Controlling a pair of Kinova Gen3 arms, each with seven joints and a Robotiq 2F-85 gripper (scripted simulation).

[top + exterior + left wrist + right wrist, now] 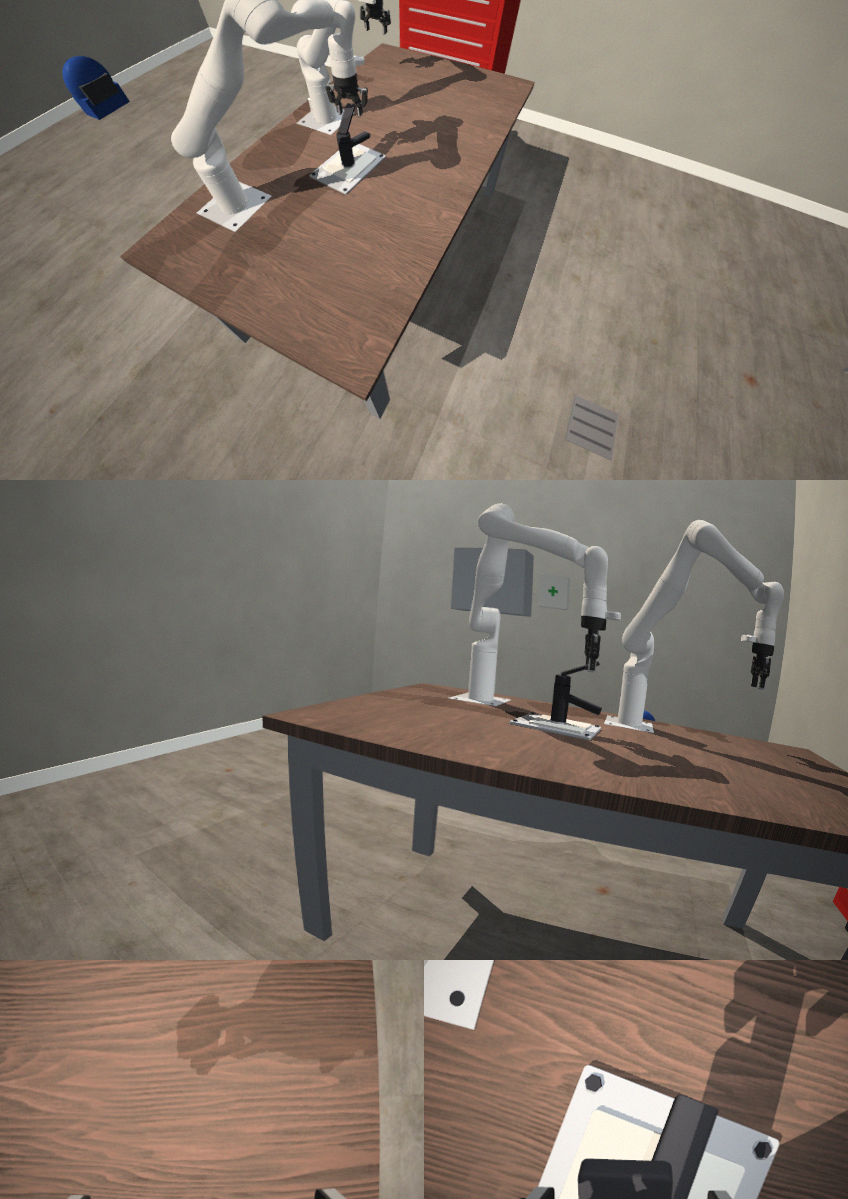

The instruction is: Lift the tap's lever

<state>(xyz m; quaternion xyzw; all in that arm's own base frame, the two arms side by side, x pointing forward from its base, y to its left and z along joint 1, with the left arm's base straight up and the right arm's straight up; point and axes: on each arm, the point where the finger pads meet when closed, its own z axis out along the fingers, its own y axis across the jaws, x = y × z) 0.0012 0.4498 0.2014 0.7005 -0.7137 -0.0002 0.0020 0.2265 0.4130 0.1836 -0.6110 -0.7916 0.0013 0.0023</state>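
Observation:
Right now my right hand is 3 cm to the left of the flat lever and 1 cm above it.

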